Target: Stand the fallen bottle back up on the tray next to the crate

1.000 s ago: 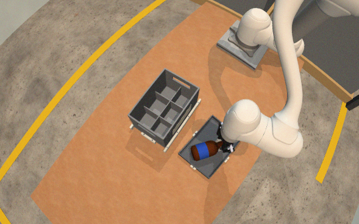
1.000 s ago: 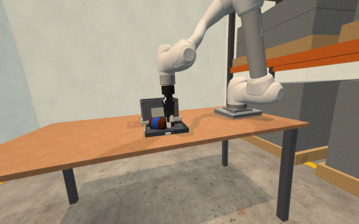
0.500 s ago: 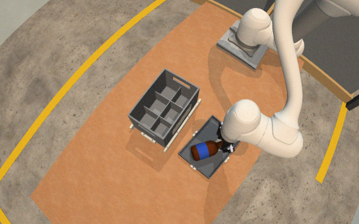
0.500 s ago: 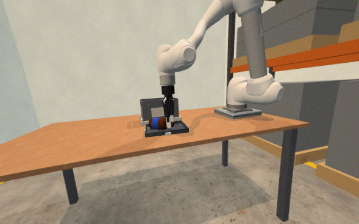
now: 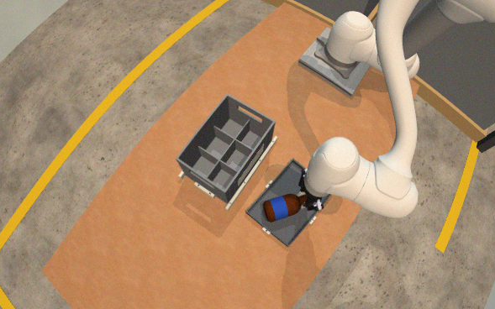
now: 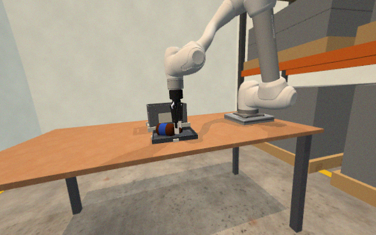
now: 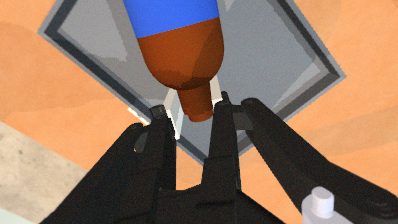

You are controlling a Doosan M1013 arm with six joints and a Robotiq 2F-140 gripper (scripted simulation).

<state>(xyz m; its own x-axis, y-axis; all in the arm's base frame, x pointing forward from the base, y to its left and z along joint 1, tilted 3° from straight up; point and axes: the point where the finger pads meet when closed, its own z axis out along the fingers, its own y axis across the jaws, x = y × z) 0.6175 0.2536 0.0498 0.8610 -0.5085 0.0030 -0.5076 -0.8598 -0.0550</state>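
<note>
Now: the bottle 5 cm ahead of my hand, 3 cm to the right of it and 2 cm below it. Round my hand: grey crate (29 cm to the right, 5 cm ahead, 2 cm above); then grey tray (5 cm below, 3 cm to the right, 3 cm ahead).
</note>
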